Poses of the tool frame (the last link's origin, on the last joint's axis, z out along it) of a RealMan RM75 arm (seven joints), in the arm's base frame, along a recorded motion.
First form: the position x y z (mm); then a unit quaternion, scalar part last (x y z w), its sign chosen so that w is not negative.
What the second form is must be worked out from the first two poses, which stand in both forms.
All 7 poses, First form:
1: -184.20 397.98 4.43 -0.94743 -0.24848 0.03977 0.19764
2: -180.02 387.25 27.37 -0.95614 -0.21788 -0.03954 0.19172
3: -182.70 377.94 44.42 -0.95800 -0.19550 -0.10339 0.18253
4: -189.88 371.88 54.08 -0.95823 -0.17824 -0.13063 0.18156
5: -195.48 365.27 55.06 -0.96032 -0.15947 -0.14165 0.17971
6: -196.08 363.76 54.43 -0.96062 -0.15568 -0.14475 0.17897
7: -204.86 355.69 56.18 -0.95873 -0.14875 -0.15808 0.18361
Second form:
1: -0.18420 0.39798 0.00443 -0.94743 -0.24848 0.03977 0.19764
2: -0.18002 0.38725 0.02737 -0.95614 -0.21788 -0.03954 0.19172
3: -0.18270 0.37794 0.04442 -0.95800 -0.19550 -0.10339 0.18253
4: -0.18988 0.37188 0.05408 -0.95823 -0.17824 -0.13063 0.18156
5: -0.19548 0.36527 0.05506 -0.96032 -0.15947 -0.14165 0.17971
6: -0.19608 0.36376 0.05443 -0.96062 -0.15568 -0.14475 0.17897
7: -0.20486 0.35569 0.05618 -0.95873 -0.14875 -0.15808 0.18361
